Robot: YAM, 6 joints.
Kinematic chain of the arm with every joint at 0, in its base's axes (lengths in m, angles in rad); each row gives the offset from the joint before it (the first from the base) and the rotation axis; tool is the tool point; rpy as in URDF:
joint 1: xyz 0 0 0.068 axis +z
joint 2: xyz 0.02 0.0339 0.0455 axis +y
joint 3: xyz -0.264 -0.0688 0 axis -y
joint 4: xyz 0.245 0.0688 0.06 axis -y
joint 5: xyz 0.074 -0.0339 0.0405 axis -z
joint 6: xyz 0.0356 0 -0.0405 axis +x
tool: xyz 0 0 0 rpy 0 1.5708 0
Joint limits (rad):
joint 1: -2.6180..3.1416
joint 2: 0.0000..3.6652
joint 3: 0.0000..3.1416
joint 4: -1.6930..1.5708
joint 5: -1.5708..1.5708
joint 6: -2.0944..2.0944
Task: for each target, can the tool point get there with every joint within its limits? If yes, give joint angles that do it. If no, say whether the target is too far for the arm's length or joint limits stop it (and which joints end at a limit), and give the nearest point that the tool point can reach.
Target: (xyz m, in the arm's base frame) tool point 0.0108 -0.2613 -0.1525
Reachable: yes | joints -1.5798 2.9019 1.3044 -0.6694 -0.3770 -0.6090
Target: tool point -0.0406 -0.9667 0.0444
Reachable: no: too far | nearest point -0.0270 -0.6436 0.0680 | short by 0.324 m
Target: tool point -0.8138 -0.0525 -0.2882
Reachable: no: too far | nearest point -0.5779 -0.0062 -0.1688 | short by 0.268 m
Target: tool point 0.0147 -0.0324 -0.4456
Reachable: no: joint limits stop it (at a limit: joint 2) | nearest point 0.0360 -0.0793 -0.3423 | short by 0.115 m
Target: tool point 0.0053 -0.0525 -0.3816
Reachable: no: joint limits stop it (at a limit: joint 2) | nearest point 0.0077 -0.0765 -0.3370 | short by 0.051 m
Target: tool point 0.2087 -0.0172 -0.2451
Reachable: yes | joints -0.2347 3.2989 1.4407 -0.4710 -1.1066 1.0137
